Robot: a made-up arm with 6 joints.
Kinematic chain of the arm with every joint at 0, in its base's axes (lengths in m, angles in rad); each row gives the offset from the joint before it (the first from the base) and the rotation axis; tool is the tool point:
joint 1: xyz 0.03 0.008 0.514 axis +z
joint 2: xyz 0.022 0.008 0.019 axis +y
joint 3: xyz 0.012 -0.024 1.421 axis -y
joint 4: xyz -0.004 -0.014 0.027 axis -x
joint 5: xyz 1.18 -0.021 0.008 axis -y
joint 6: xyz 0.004 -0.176 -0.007 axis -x
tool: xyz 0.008 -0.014 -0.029
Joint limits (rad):
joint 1: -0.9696..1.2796
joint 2: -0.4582..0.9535
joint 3: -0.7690..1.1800
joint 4: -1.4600..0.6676
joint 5: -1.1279..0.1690
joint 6: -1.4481..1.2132
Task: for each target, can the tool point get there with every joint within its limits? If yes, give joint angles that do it. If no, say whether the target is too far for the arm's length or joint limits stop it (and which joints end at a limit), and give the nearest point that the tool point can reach.
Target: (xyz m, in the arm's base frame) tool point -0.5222 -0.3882 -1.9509
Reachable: no: joint limits stop it (at a limit: joint 1, joint 2, joint 3, joint 5) | nearest point 0.3712 -0.8157 0.1884 | short by 2.357 m
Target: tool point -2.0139 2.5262 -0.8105
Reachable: no: too far | nearest point 0.4895 1.4663 0.1923 | short by 2.898 m
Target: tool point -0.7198 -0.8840 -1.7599
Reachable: no: joint limits stop it (at a limit: joint 1, joint 2, joint 3, joint 5) | nearest point 0.3698 -0.9148 0.1767 | short by 2.222 m
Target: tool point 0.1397 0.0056 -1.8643
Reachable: no: joint limits stop it (at a limit: joint 2, joint 3, joint 4, joint 5) | nearest point 0.8478 -0.0099 0.1954 | short by 2.178 m
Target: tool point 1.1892 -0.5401 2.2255
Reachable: yes | joints -0.2631 0.0581 0.2441 0.3216 -0.2886 -0.4365
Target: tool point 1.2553 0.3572 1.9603
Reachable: yes | joints 0.4094 0.0315 0.1687 -0.8648 -0.6809 0.7837
